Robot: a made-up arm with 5 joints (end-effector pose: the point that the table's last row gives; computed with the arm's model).
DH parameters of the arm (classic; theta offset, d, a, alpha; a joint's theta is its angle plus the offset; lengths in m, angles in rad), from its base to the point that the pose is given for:
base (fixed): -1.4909 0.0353 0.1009 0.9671
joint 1: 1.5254 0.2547 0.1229 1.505
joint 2: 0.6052 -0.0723 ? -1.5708
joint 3: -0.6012 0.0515 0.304 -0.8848
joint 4: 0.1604 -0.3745 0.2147 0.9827
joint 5: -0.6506 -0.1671 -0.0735 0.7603
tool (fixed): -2.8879 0.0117 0 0
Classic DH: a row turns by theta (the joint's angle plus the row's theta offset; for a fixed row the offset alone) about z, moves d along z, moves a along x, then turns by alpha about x.
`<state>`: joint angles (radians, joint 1 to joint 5).
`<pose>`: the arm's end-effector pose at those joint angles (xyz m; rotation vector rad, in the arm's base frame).
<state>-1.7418 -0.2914 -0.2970 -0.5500 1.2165</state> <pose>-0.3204 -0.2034 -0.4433 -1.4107 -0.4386 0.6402</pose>
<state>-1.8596 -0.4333 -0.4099 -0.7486 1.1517</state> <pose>-0.3257 -0.0093 -0.4173 -1.0712 -0.3212 0.3897</pose>
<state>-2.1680 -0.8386 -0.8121 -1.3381 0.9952</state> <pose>-0.2993 0.3971 -0.0078 0.0397 0.1459 0.0051</pose>
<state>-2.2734 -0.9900 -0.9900 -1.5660 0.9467</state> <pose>-0.2899 0.4146 0.2254 0.4817 0.3466 0.0157</pose>
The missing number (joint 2, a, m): -0.036
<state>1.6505 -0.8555 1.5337 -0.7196 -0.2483</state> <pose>-0.1013 0.4391 -0.3025 0.1064 0.2349 -1.4656</pose>
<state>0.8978 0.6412 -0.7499 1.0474 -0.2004</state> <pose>0.2521 0.1078 0.3712 0.6834 1.6416 -1.5233</pose>
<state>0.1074 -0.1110 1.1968 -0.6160 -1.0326</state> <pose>0.1650 0.1320 0.8248 -2.1229 -1.9583 1.0557</pose>
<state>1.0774 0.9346 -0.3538 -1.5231 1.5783</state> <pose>0.2940 -0.1413 0.6171 2.4079 1.1378 0.1944</pose>
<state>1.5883 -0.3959 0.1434 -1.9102 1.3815</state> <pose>0.1620 0.1206 0.5986 1.7733 0.3649 -0.3906</pose>
